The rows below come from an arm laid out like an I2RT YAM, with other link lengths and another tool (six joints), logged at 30 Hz.
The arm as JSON. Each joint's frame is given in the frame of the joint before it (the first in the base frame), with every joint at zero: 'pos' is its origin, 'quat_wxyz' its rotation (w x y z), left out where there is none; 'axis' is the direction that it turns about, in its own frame. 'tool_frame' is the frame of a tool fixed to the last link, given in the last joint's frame.
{
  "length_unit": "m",
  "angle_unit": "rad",
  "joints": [
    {
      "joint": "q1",
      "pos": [
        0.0,
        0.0,
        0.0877
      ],
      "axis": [
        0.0,
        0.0,
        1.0
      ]
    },
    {
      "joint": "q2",
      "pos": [
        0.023,
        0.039,
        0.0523
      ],
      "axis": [
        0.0,
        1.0,
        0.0
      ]
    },
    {
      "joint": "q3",
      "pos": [
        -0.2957,
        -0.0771,
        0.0
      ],
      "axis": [
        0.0,
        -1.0,
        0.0
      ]
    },
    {
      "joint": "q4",
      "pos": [
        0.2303,
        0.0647,
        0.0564
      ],
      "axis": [
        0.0,
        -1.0,
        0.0
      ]
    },
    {
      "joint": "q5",
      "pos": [
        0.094,
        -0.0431,
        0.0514
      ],
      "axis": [
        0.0,
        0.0,
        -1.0
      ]
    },
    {
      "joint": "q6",
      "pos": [
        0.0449,
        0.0,
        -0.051
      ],
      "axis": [
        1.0,
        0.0,
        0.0
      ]
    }
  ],
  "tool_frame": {
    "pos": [
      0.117,
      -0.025,
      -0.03
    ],
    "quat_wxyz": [
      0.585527,
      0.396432,
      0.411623,
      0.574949
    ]
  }
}
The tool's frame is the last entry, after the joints.
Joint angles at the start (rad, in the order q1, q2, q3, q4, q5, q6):
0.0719 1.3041 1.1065 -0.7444 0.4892 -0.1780
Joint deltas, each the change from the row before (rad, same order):
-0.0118 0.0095 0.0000 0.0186 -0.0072 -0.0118
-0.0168 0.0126 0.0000 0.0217 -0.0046 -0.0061
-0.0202 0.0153 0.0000 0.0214 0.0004 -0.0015
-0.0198 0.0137 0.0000 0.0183 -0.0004 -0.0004
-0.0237 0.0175 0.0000 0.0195 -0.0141 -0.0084
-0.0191 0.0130 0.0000 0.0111 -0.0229 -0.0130
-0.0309 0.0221 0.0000 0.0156 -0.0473 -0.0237
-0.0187 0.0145 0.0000 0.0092 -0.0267 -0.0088
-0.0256 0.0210 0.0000 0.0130 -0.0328 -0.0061
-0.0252 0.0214 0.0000 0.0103 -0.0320 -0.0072
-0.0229 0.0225 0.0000 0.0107 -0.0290 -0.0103
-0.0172 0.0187 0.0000 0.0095 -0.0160 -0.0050
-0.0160 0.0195 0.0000 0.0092 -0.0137 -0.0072
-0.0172 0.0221 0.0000 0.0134 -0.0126 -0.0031
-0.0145 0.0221 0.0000 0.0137 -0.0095 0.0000
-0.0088 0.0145 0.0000 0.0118 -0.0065 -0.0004
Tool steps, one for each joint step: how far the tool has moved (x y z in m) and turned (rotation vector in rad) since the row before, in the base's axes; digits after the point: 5 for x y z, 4 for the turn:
0.00398 -0.00256 -0.00077 -0.0001 -0.0036 0.0009
0.00409 -0.00439 -0.00123 0.0008 -0.0063 -0.0097
0.00345 -0.00617 -0.00178 -0.0009 -0.0054 -0.0194
0.00261 -0.00610 -0.00184 0.0002 -0.0044 -0.0193
0.00357 -0.00590 -0.00374 0.0066 0.0018 -0.0091
0.00262 -0.00351 -0.00400 0.0112 0.0072 0.0042
0.00440 -0.00455 -0.00779 0.0252 0.0147 0.0151
0.00235 -0.00297 -0.00509 0.0170 0.0072 0.0039
0.00286 -0.00456 -0.00718 0.0237 0.0077 -0.0014
0.00213 -0.00460 -0.00758 0.0233 0.0105 -0.0008
0.00223 -0.00443 -0.00766 0.0199 0.0119 0.0020
0.00147 -0.00418 -0.00593 0.0120 0.0086 -0.0041
0.00135 -0.00420 -0.00612 0.0095 0.0105 -0.0025
0.00180 -0.00491 -0.00661 0.0105 0.0074 -0.0077
0.00183 -0.00441 -0.00656 0.0096 0.0065 -0.0093
0.00184 -0.00279 -0.00404 0.0057 0.0015 -0.0049

